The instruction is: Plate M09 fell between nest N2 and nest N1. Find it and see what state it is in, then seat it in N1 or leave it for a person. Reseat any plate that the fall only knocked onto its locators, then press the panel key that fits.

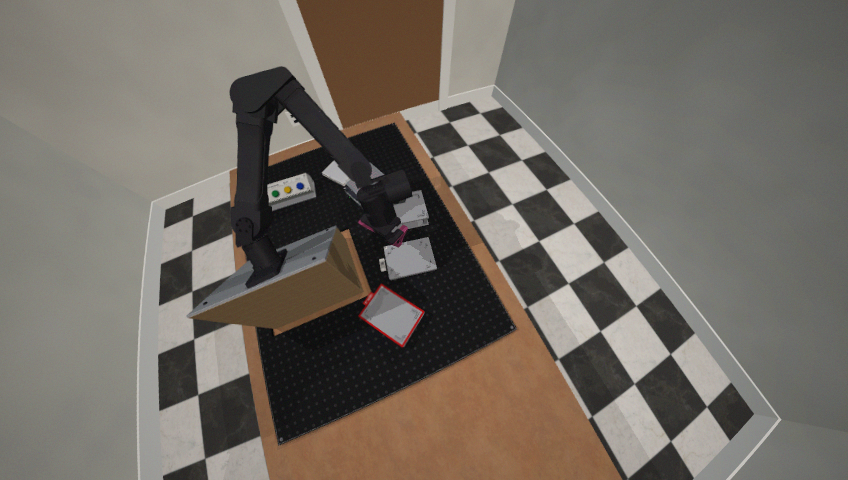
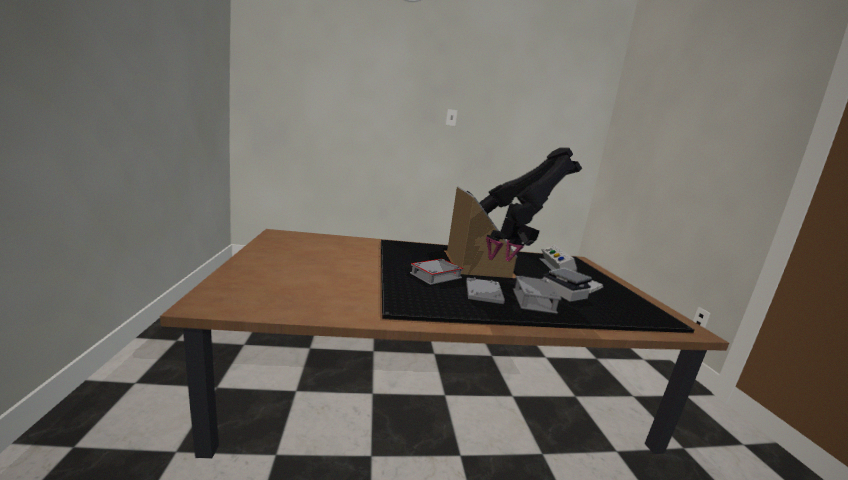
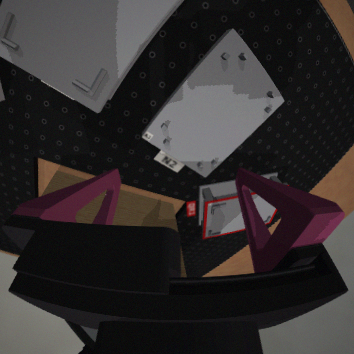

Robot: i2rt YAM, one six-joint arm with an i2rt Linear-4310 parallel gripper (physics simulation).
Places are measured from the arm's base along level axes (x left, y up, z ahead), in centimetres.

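Pixels of known places: gripper, fingertip midpoint: (image 1: 388, 238) (image 2: 499, 260) (image 3: 177, 174); arm's base, link origin: (image 1: 270, 267) (image 2: 479, 211).
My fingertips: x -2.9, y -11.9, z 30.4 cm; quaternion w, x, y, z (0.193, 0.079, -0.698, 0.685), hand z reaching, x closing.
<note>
For each thing: its top centre in the pictures, then the offset to it from my fingertips.
- Nest N2, top centre: (image 3: 221, 118) (image 1: 409, 256) (image 2: 485, 285) dz +3.8, dx -5.6, dy -8.3 cm
- Nest N1, top centre: (image 1: 402, 206) (image 2: 537, 284) dz +10.6, dx +10.7, dy -4.7 cm
- panel, top centre: (image 1: 278, 184) (image 2: 560, 250) dz -25.8, dx +44.4, dy -2.5 cm
- pale board, top centre: (image 2: 587, 283) (image 1: 338, 171) dz -3.0, dx +43.9, dy -9.5 cm
Nest N2 (image 1: 410, 258) (image 2: 484, 289) (image 3: 215, 115) is a low grey base with small pins and an N2 tag; no plate shows on it. Nest N1 (image 1: 418, 205) (image 2: 537, 288) (image 3: 100, 35) is a raised grey stand with L-shaped corner locators; its visible top bears no plate. Plate M09 cannot be identified by a label, and no plate shows in the visible gap between N2 and N1. A dark, flat, plate-like piece (image 2: 568, 275) sits on a grey block beyond N1. My gripper (image 1: 380, 233) (image 2: 501, 258) (image 3: 177, 174) is open and empty, above the mat near N2.
A red-edged raised stand (image 1: 391, 315) (image 2: 436, 267) (image 3: 225, 219) stands beyond N2. The panel (image 1: 290, 191) (image 2: 558, 258) has green, yellow and blue keys. A pale board (image 1: 340, 172) lies partly behind the arm. The wooden arm pedestal (image 1: 303, 285) (image 2: 470, 237) stands beside the nests.
</note>
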